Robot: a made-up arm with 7 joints. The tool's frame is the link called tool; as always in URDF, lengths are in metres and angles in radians.
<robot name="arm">
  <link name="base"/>
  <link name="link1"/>
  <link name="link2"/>
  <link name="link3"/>
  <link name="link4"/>
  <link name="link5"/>
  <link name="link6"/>
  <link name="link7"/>
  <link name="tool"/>
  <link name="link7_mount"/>
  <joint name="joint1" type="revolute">
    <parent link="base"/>
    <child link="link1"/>
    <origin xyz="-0.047 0.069 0.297" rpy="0 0 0"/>
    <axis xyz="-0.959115 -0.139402 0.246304"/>
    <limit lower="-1.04" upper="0.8" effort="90" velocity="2.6"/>
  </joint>
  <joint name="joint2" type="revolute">
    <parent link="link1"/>
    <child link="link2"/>
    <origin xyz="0.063 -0.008 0.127" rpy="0 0 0"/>
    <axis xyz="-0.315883 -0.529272 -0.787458"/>
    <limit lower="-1.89" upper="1.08" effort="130" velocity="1"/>
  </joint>
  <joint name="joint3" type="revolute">
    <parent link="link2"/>
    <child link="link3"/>
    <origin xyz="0.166 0.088 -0.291" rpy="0 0 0"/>
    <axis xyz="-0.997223 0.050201 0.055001"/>
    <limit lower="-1.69" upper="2.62" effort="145" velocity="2.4"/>
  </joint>
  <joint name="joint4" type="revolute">
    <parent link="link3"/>
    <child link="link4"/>
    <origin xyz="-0.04 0.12 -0.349" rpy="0 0 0"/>
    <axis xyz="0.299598 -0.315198 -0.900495"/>
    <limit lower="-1.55" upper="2.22" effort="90" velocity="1.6"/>
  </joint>
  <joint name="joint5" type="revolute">
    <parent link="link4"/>
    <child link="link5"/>
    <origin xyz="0.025 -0.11 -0.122" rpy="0 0 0"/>
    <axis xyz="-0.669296 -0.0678 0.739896"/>
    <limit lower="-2.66" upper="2.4" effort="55" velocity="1"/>
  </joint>
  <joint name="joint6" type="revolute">
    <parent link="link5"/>
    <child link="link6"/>
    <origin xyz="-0.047 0.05 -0.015" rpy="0 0 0"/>
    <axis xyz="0 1 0"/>
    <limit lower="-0.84" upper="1.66" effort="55" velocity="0.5"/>
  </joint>
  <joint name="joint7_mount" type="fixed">
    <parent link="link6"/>
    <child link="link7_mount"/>
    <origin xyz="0.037 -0.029 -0.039" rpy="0 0 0"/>
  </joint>
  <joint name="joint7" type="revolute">
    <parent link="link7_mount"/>
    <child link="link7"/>
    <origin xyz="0.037 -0.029 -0.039" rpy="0 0 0"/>
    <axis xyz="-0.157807 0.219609 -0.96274"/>
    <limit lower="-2.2" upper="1.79" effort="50" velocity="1.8"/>
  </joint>
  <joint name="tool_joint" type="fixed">
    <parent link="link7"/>
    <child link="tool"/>
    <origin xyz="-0.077 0 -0.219" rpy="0 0 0"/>
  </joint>
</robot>
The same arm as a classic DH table. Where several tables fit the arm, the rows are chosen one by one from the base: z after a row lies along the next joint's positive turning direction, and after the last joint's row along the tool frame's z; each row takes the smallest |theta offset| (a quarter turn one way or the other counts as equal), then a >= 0, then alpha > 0; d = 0 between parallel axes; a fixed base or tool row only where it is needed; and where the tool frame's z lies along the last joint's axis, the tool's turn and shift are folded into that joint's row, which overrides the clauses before.
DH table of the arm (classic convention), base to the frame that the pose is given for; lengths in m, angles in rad. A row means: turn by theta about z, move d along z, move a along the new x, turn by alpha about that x. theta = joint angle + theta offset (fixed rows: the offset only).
base (fixed): theta0 -1.4265; d 0.2877; a -0.0750; alpha 1.3219
joint1: theta0 0.5081; d 0.0306; a 0.0821; alpha 1.3870
joint2: theta0 0.2717; d 0.0703; a -0.2378; alpha -1.3231
joint3: theta0 -0.2687; d -0.0806; a -0.2245; alpha 1.9435
joint4: theta0 -0.6470; d 0.5540; a 0.0394; alpha -2.5782
joint5: theta0 0.7967; d 0.1220; a -0.0449; alpha -1.6386
joint6: theta0 0.8978; d -0.0212; a 0.0856; alpha -1.3494
joint7: theta0 -0.6412; d 0.2328; a -0.0625; alpha 2.8678
tool (fixed): theta0 -0.6231; d -0.0590; a 0.0000; alpha 0.0000
Joint limits (rad, base to tool): -1.0400..0.8000 -1.8900..1.0800 -1.6900..2.6200 -1.5500..2.2200 -2.6600..2.4000 -0.8400..1.6600 -2.2000..1.7900

